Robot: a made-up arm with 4 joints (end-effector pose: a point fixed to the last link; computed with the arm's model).
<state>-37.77 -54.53 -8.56 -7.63</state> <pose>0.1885 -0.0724 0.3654 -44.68 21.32 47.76</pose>
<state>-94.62 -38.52 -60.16 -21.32</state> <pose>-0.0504 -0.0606 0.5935 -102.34 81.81 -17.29</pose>
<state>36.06 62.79 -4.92 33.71</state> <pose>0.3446 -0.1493 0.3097 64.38 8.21 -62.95</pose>
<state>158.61 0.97 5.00 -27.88</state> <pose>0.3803 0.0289 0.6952 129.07 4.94 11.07</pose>
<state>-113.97 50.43 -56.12 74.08</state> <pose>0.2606 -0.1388 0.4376 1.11 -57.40 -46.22</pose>
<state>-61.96 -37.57 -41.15 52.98</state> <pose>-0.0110 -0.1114 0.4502 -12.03 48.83 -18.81</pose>
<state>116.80 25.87 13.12 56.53</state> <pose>0.4711 0.1190 0.5566 161.90 16.73 -30.62</pose>
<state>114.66 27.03 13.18 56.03</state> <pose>0.4716 0.1210 0.5420 158.87 16.45 -31.74</pose>
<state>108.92 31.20 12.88 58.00</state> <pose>0.4710 0.1211 0.5008 153.58 15.92 -36.69</pose>
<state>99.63 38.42 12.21 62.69</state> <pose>0.4671 0.1060 0.4336 146.22 13.55 -45.67</pose>
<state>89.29 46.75 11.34 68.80</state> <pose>0.4583 0.0679 0.3640 138.64 8.25 -56.01</pose>
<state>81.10 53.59 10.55 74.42</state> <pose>0.4476 0.0228 0.3167 133.12 1.77 -64.15</pose>
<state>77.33 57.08 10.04 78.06</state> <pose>0.4408 -0.0027 0.2981 131.30 -2.32 -68.31</pose>
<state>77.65 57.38 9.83 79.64</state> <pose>0.4404 -0.0023 0.2994 132.84 -2.82 -69.19</pose>
